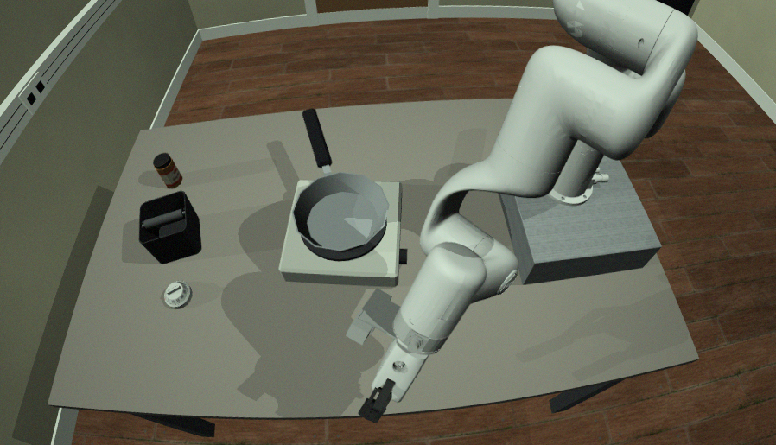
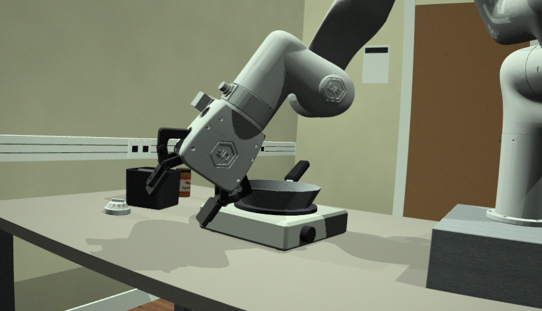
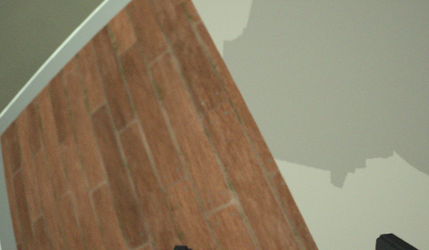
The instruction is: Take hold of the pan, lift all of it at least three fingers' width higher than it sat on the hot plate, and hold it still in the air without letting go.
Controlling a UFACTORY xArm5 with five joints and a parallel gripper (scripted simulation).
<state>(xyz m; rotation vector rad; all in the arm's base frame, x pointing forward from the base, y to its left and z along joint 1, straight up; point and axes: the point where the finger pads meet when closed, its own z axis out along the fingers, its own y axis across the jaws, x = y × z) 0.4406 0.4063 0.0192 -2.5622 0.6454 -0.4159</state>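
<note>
The grey pan is 43 cm to the right of my hand, 7 cm ahead of it and 2 cm below it. The rest, counted from my hand: brown jar 58 cm to the right, 53 cm ahead, 7 cm below; white dial timer 44 cm ahead, 24 cm to the right, 10 cm below; hot plate 37 cm to the right, 8 cm below, 4 cm ahead.
</note>
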